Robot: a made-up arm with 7 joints.
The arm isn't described. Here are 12 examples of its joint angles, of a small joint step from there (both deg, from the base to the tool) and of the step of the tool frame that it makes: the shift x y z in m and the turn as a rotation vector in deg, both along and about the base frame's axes.
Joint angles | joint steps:
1: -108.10 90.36 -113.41 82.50 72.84 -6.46 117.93 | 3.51 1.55 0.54 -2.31 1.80 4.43 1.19
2: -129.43 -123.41 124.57 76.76 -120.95 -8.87 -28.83 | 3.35 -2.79 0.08 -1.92 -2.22 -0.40 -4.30
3: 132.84 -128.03 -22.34 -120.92 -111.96 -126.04 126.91 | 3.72 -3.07 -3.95 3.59 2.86 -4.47 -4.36
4: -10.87 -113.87 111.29 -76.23 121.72 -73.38 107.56 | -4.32 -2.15 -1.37 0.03 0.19 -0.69 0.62
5: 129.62 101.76 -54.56 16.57 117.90 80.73 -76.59 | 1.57 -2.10 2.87 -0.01 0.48 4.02 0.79
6: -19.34 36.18 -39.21 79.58 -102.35 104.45 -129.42 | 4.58 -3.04 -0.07 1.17 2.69 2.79 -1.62
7: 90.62 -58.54 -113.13 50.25 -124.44 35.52 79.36 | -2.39 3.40 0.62 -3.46 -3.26 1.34 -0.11
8: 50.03 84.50 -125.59 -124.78 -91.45 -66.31 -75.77 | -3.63 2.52 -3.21 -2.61 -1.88 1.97 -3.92
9: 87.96 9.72 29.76 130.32 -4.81 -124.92 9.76 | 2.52 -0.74 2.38 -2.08 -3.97 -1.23 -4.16
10: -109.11 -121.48 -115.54 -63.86 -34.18 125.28 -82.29 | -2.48 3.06 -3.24 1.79 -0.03 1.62 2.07
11: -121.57 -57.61 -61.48 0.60 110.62 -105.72 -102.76 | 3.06 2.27 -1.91 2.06 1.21 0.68 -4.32
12: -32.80 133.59 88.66 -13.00 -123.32 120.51 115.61 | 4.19 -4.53 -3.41 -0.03 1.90 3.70 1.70
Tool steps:
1: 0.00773 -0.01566 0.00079 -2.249 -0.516 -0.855
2: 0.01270 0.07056 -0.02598 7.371 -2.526 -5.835
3: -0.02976 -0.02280 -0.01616 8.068 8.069 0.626
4: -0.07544 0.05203 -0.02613 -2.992 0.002 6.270
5: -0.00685 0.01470 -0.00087 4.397 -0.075 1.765
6: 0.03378 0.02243 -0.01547 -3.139 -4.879 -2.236
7: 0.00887 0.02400 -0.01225 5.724 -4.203 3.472
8: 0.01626 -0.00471 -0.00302 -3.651 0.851 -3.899
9: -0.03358 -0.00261 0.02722 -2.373 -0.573 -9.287
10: -0.01452 -0.01645 -0.00076 -0.338 1.743 7.573
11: -0.03896 0.01126 -0.03948 1.142 0.866 -5.283
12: -0.03148 -0.07628 0.03746 -7.463 1.563 -4.431
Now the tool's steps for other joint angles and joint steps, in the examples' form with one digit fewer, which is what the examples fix.
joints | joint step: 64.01 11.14 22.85 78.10 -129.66 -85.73 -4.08 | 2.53 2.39 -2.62 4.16 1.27 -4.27 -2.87
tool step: 0.0034 -0.0031 -0.0396 -2.04 4.46 -0.79
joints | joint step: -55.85 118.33 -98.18 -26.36 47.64 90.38 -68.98 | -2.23 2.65 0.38 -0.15 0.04 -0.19 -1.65
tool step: -0.0091 -0.0092 0.0039 1.74 3.00 1.09
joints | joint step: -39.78 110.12 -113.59 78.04 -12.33 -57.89 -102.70 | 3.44 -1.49 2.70 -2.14 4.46 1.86 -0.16
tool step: 0.0032 -0.0235 0.0298 -4.27 -5.37 -0.26
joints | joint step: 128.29 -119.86 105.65 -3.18 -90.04 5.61 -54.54 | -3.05 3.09 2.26 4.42 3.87 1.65 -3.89
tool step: 0.0398 0.0179 0.0192 -2.58 -7.57 4.12
